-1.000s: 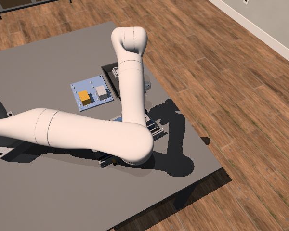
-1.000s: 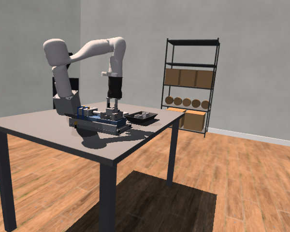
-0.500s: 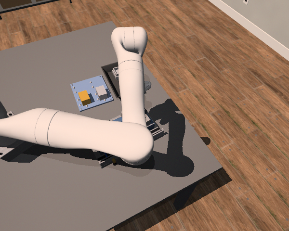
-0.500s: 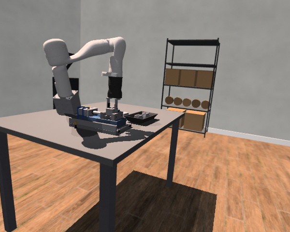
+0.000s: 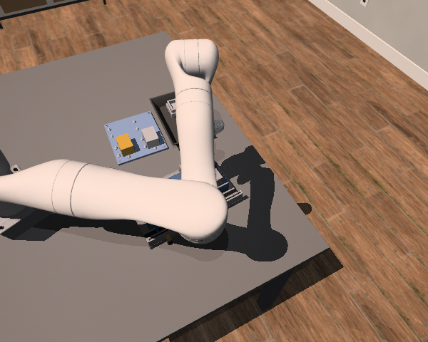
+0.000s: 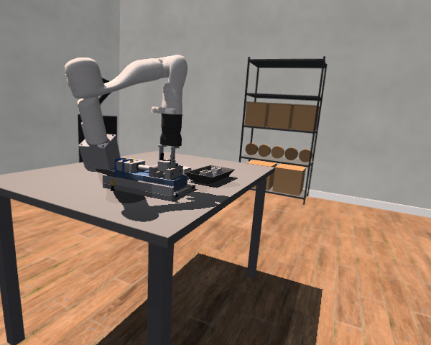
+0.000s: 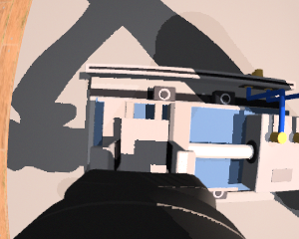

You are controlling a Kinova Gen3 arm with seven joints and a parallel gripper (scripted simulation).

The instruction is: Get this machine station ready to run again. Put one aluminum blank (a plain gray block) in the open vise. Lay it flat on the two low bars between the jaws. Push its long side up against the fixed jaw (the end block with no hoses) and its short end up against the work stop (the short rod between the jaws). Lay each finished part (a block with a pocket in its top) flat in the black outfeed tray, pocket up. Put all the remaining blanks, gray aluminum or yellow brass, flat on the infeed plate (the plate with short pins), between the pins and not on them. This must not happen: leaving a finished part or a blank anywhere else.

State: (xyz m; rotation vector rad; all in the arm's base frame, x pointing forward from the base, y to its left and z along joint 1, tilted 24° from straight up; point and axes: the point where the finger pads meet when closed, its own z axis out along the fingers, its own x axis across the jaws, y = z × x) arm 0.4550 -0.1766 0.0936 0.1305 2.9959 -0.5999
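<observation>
My gripper is now 50 mm above the fixed jaw and 30 mm short of it. Also, from my hand: yellow brass blank 280 mm to the left, 110 mm behind, 100 mm below; then vise 90 mm below, 70 mm behind, 10 mm to the left; then infeed plate 310 mm to the left, 120 mm below, 60 mm behind.
</observation>
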